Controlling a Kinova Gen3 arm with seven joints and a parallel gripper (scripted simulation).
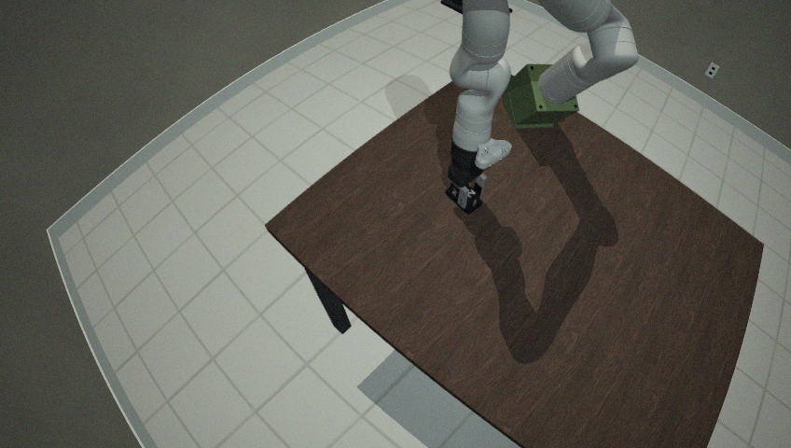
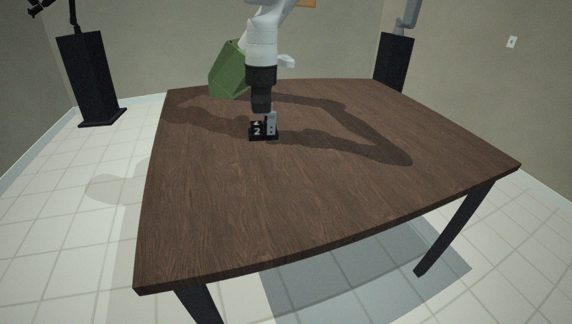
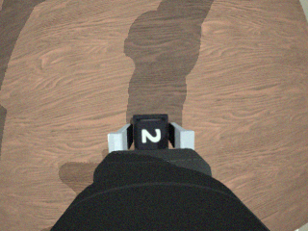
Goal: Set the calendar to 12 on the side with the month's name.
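The black tray lies 20 mm to the right of my hand and 30 mm below it.
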